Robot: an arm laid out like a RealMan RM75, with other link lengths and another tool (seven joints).
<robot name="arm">
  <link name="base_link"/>
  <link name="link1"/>
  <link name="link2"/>
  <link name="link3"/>
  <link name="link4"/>
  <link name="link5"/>
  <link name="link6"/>
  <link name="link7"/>
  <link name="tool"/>
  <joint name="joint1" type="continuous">
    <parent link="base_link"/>
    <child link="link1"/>
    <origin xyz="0 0 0.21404"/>
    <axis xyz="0 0 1"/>
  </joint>
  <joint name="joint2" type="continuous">
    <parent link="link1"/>
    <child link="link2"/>
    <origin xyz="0 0 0"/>
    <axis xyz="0 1 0"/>
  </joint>
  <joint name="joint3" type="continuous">
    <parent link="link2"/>
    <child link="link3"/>
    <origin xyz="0 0 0.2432"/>
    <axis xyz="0 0 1"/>
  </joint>
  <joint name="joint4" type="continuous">
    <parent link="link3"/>
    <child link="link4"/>
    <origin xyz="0 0 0"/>
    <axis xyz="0 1 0"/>
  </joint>
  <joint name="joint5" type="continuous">
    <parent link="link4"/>
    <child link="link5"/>
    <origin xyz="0 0 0.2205"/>
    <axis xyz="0 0 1"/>
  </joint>
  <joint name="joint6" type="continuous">
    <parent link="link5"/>
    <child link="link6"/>
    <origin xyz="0 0 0"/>
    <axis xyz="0 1 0"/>
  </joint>
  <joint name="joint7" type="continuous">
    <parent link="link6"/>
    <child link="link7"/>
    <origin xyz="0 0 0.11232"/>
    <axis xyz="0 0 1"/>
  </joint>
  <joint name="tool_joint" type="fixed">
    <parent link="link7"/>
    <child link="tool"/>
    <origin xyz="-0.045 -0.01 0.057" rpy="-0.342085 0 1.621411"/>
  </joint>
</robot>
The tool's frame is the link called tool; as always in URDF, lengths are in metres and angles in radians. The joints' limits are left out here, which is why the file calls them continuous.
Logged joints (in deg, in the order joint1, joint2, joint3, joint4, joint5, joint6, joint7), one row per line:
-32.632 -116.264 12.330 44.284 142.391 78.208 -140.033
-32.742 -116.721 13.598 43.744 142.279 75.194 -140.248
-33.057 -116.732 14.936 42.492 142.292 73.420 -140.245
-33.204 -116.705 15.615 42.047 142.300 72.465 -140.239
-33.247 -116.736 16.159 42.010 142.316 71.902 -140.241
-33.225 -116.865 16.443 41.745 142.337 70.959 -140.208
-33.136 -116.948 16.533 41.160 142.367 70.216 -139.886
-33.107 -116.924 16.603 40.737 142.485 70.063 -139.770
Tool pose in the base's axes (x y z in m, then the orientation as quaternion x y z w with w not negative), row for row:
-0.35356 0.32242 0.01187 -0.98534 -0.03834 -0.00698 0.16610
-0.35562 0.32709 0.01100 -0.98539 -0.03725 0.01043 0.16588
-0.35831 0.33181 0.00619 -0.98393 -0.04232 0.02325 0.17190
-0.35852 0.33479 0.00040 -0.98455 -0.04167 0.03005 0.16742
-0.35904 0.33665 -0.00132 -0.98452 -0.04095 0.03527 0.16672
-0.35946 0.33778 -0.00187 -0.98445 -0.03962 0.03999 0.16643
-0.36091 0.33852 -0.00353 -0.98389 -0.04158 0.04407 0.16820
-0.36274 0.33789 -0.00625 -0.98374 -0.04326 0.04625 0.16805
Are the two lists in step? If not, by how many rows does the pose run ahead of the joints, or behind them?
The pose runs 1 row behind the joints: the pose in row i belongs to the joints in row i - 1.
